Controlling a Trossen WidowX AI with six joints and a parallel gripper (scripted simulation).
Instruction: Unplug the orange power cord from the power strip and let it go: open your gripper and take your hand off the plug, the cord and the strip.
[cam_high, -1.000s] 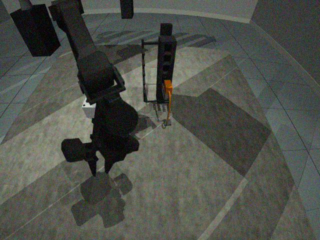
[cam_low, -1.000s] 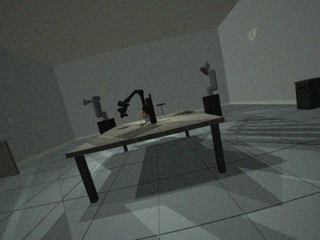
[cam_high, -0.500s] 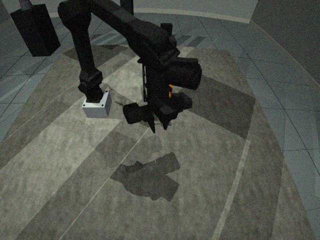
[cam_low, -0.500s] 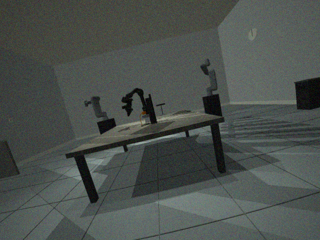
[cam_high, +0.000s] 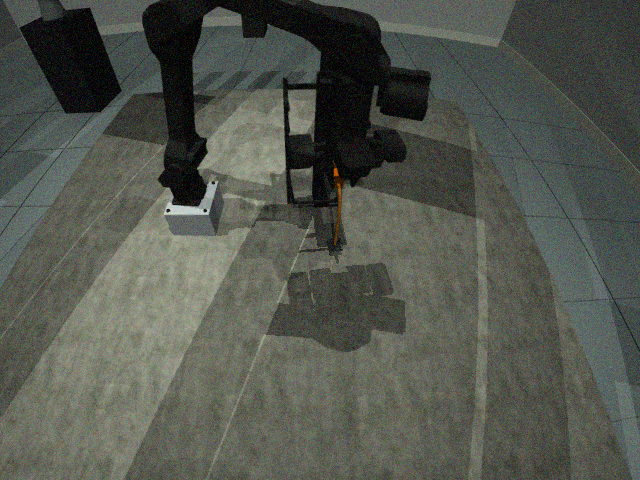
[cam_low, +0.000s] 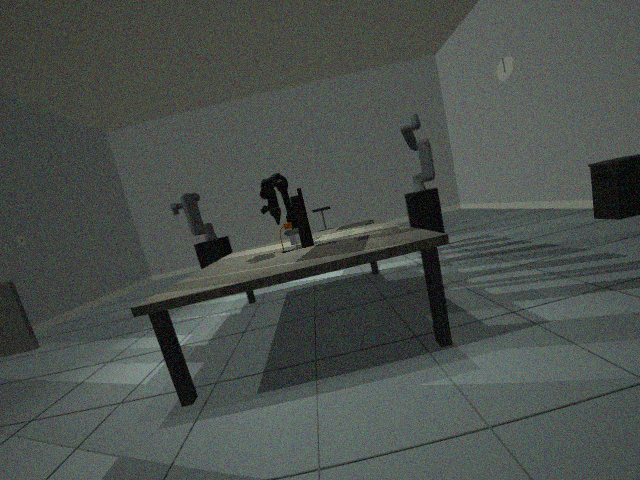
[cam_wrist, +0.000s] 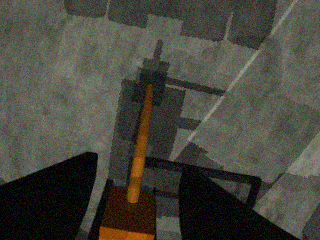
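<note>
Right now the orange plug is 7 cm to the left of my gripper tip, 2 cm behind it and 1 cm below it.
</note>
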